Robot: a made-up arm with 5 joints.
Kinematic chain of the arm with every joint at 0, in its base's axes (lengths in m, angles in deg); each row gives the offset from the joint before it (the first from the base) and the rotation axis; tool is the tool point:
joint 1: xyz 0 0 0.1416 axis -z
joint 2: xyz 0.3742 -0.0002 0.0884 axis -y
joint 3: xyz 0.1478 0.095 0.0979 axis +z
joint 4: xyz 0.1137 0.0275 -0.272 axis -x
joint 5: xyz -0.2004 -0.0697 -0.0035 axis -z
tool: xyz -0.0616 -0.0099 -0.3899
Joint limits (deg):
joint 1: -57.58..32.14
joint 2: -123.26..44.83
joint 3: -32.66..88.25
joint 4: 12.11..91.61
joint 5: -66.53..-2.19
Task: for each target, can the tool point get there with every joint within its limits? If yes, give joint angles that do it. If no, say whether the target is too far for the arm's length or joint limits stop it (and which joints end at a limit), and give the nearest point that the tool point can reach.
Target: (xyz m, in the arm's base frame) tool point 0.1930 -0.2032 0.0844
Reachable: yes | joints -21.66 -62.60 -2.89 54.34 -43.40
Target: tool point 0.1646 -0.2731 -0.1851
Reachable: yes | joints 15.62 -85.42 59.68 75.83 -18.40
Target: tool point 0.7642 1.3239 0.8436
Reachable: no: too far | nearest point 0.5097 0.7673 0.4244 | short by 0.742 m
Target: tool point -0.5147 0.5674 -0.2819
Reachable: no: joint limits stop it (at a limit: joint 1, joint 3, joint 5) | nearest point -0.1702 0.0913 -0.0310 | short by 0.639 m
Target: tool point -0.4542 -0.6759 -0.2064
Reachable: no: joint limits stop it (at a limit: joint 1) | nearest point -0.0506 -0.2991 -0.0519 | short by 0.573 m
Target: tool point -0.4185 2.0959 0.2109
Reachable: no: too far | nearest point 0.5460 0.8311 0.1844 | short by 1.591 m
